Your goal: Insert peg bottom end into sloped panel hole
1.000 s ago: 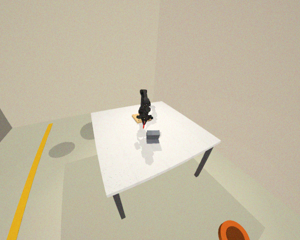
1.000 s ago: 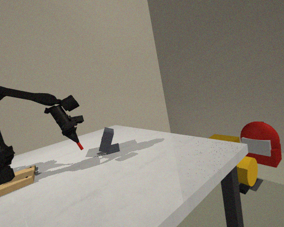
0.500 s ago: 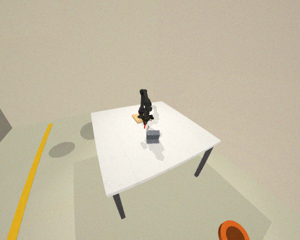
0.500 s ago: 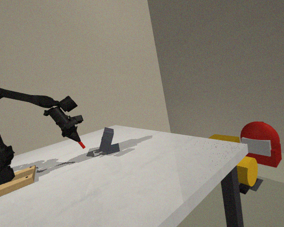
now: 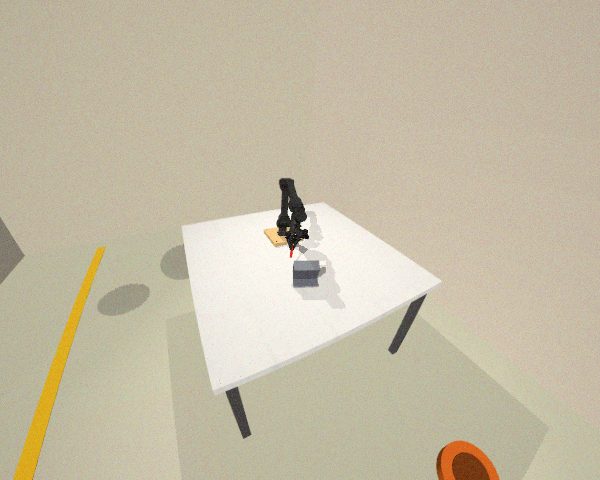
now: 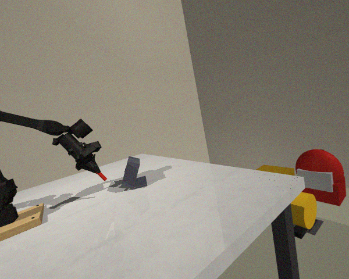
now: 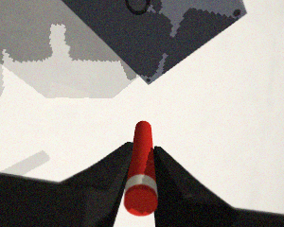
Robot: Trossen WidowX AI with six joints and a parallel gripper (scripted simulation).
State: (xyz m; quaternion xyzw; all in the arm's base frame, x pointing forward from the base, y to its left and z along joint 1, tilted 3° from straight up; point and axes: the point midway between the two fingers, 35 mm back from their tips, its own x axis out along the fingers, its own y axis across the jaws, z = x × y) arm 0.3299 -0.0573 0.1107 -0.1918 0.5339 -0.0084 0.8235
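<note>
The grey sloped panel lies 14 cm ahead of my gripper tip, 4 cm below it and 3 cm to the left of it. The rest, counted from my gripper tip: red peg (1 cm behind, 1 cm above).
</note>
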